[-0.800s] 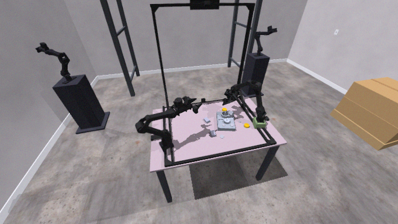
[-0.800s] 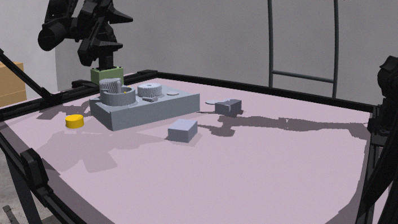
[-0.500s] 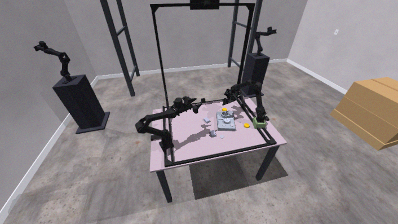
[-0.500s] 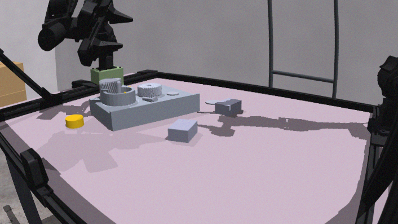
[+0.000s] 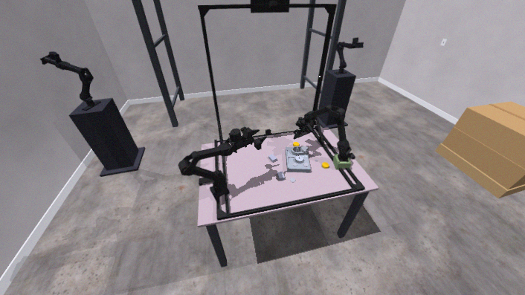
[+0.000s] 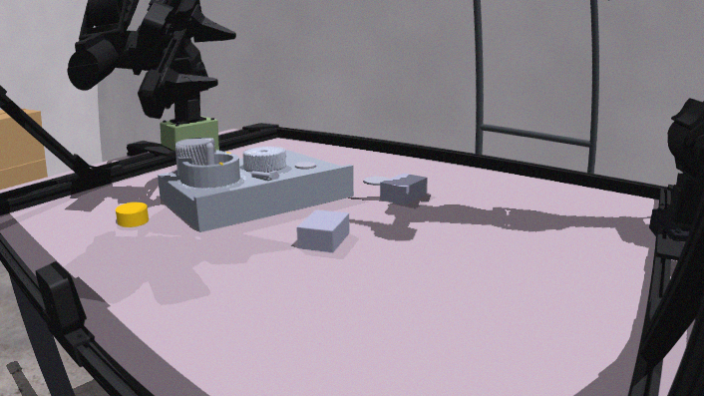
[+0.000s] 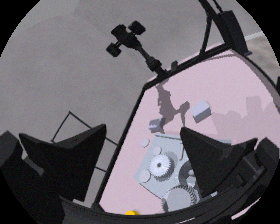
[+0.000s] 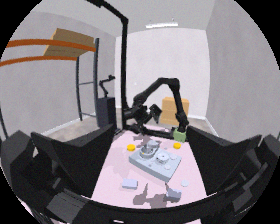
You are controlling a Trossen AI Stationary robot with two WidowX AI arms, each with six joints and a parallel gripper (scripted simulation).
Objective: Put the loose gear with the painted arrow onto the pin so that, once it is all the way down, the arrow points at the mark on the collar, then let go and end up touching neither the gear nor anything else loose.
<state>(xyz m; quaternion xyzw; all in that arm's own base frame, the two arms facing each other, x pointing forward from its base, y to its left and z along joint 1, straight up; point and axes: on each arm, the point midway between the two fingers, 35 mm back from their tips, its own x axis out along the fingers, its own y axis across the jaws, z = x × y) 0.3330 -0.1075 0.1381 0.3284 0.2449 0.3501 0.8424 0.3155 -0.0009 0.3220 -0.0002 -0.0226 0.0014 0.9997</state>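
The grey toothed gear is 10 cm ahead of my left hand, 2 cm to the right of it and 16 cm below it. From my left hand the other things lie so: yellow mark: 1 cm behind, 4 cm to the right, 14 cm below; then pin: 1 cm ahead, 17 cm below; then round collar: 1 cm to the right, 16 cm below.
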